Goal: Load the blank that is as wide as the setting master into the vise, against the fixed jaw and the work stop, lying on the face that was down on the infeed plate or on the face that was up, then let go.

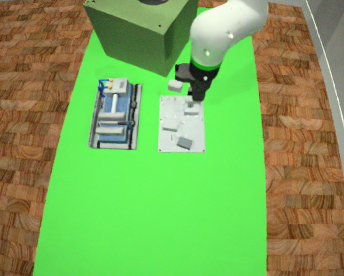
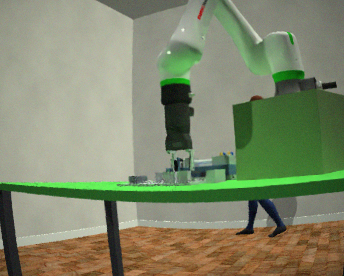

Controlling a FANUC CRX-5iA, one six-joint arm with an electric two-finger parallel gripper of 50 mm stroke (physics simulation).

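Places are measured from the arm's base along level axes (x left, y up, z ahead), in centimetres.
Pixels of known places: gripper, fingertip midpoint: [image 1: 189, 100] [image 2: 183, 171]; arm's base, origin of the base link: [image 2: 293, 98].
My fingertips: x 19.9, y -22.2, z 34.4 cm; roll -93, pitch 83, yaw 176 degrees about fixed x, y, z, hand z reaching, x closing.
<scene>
Ahead of a thing's pixels: the offset from my fingertips to its top centre. "*": to the spot under its first point.
My gripper [image 1: 192, 104] [image 2: 183, 168] is open, pointing down, with its fingers low over the rear right of the infeed plate @(dx -2.2, dy -3.6, dz +8.7 cm) [image 1: 167, 143]. A light block [image 1: 191, 111] [image 2: 181, 176] on the plate is right at the fingertips, with nothing held. Another light block @(dx -6.5, dy -0.1, dz +11.5 cm) [image 1: 170, 126] lies at the plate's left middle, and a darker grey block @(dx +0.1, dy -1.1, dz +17.8 cm) [image 1: 184, 143] [image 2: 137, 179] lies at its front. A separate white block @(dx -7.2, dy -0.1, dz -7.7 cm) [image 1: 175, 86] [image 2: 216, 175] stands off the plate behind it. Which block is the setting master, and the widths, I cannot tell. The vise @(dx -29.9, dy +5.5, dz +9.1 cm) [image 1: 123, 106] stands left of the plate, its jaws apart.
The green robot pedestal [image 1: 137, 37] [image 2: 285, 137] rises behind the vise and plate. Blue fittings @(* dx -39.6, dy -1.0, dz -1.8 cm) [image 1: 101, 88] stand at the vise's rear left corner. A dark rod @(* dx -22.2, dy -0.7, dz +13.1 cm) [image 1: 131, 123] is at the vise's right side, by the jaws. A person's legs [image 2: 270, 212] show beyond the table.
</scene>
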